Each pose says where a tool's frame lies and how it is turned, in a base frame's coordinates. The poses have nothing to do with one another.
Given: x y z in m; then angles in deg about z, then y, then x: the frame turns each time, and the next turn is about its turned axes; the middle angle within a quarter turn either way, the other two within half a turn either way.
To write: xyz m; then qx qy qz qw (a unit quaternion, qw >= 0). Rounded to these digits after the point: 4 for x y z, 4 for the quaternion.
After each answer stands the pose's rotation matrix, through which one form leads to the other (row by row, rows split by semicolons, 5 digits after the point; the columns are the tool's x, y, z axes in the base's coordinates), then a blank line. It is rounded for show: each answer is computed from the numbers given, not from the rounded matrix.
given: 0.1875, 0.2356, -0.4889, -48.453, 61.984, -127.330
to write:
0.1875, 0.2356, -0.4889, -0.6069, 0.5236, 0.2648, 0.5362
0.31153 -0.91942 0.24005; -0.35154 0.12318 0.92803; -0.88282 -0.37350 -0.28484

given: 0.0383, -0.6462, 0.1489, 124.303, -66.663, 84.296
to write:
0.0383, -0.6462, 0.1489, -0.6221, -0.3054, -0.7200, 0.0367
-0.22325 0.43280 0.87341; 0.32724 -0.81075 0.48539; 0.91819 0.39418 0.03937

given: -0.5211, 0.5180, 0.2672, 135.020, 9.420, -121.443
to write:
-0.5211, 0.5180, 0.2672, -0.3696, -0.7878, 0.4777, 0.1203
-0.69781 0.46751 -0.54267; 0.69733 0.27029 -0.66384; -0.16367 -0.84165 -0.51462

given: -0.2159, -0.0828, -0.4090, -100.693, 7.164, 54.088
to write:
-0.2159, -0.0828, -0.4090, 0.3324, -0.3139, -0.7025, 0.5454
-0.18410 0.55762 -0.80943; -0.97496 -0.20808 0.07840; -0.12471 0.80360 0.58196

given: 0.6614, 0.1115, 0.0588, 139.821, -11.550, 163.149
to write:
0.6614, 0.1115, 0.0588, -0.3519, -0.9192, -0.1711, 0.0434
-0.74856 0.66182 0.04062; 0.63211 0.69378 0.34511; 0.20022 0.28401 -0.93768

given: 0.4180, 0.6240, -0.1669, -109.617, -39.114, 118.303
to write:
0.4180, 0.6240, -0.1669, 0.3260, -0.7601, -0.2293, 0.5133
-0.26049 -0.26013 -0.92977; -0.73086 0.68239 0.01384; 0.63087 0.68314 -0.36788

